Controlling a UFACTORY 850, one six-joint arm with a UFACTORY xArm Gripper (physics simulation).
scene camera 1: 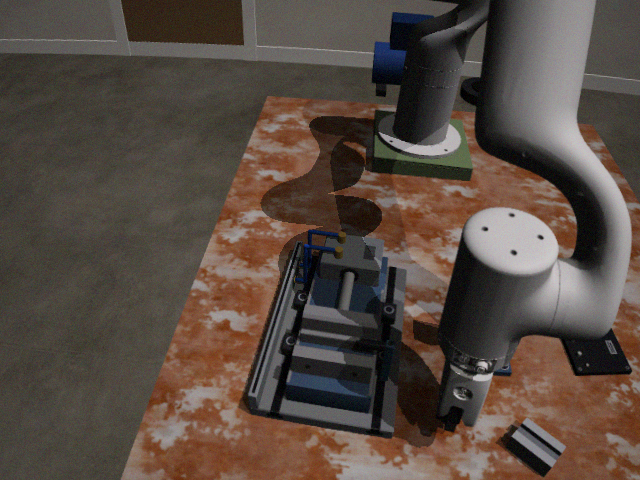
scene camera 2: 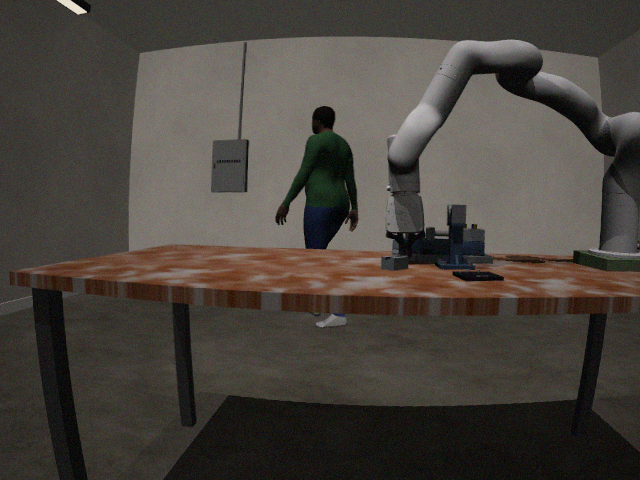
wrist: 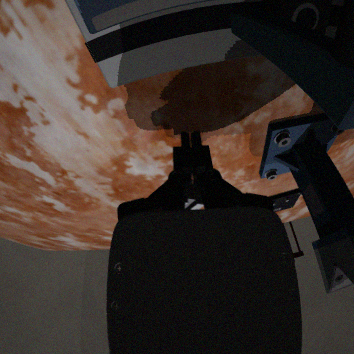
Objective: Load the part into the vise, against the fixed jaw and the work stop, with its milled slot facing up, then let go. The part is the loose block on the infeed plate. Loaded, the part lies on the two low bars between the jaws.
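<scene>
A loose grey block (scene camera 1: 535, 446) (scene camera 2: 394, 263) with a dark slot along its upper side lies right of the vise; part of this block also shows behind my gripper in the wrist view (wrist: 195, 204). I cannot make out a plate under it. My gripper (scene camera 1: 450, 425) (wrist: 189, 142) is shut and empty, pointing down low between the vise and the block. The vise's fixed jaw (scene camera 1: 330, 365) faces its moving jaw (scene camera 1: 338, 320). The dark arm of the work stop (scene camera 1: 373, 345) reaches in at the right side. The low bars are hard to make out.
The vise base (scene camera 1: 330, 419) (wrist: 165, 67) stands left of my gripper. A blue stand (scene camera 2: 455, 245) (wrist: 312, 170) with a grey head rises close by. A black plate (scene camera 1: 597, 356) (scene camera 2: 478, 275) lies at the right. Blue nozzles with brass tips (scene camera 1: 338, 252) stand at the vise's back left.
</scene>
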